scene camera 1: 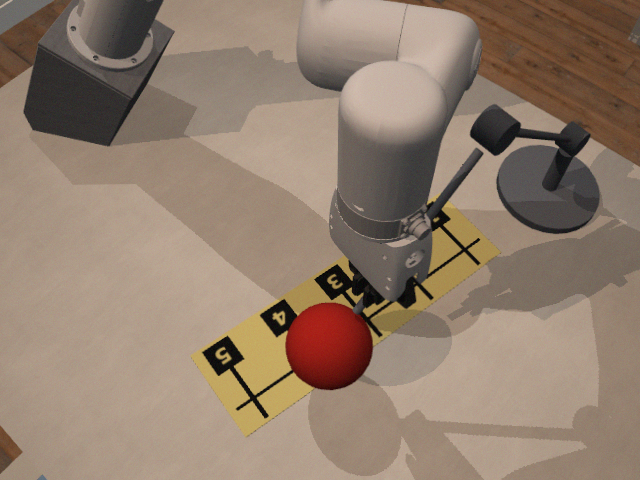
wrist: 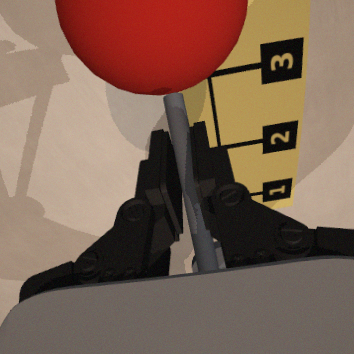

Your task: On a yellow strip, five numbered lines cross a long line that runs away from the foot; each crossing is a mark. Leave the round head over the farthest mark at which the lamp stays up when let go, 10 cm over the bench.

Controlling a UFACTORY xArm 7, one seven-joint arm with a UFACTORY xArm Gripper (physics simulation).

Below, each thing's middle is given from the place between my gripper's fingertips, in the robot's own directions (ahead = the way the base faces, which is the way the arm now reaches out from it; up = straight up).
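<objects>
A dark round foot (scene camera 1: pixel 543 187) sits 39 cm to the left of my hand, 3 cm ahead of it and 10 cm below it. As for the yellow strip (scene camera 1: pixel 247 368), I find it 15 cm below my hand, 4 cm to the left of it and 5 cm behind it.
</objects>
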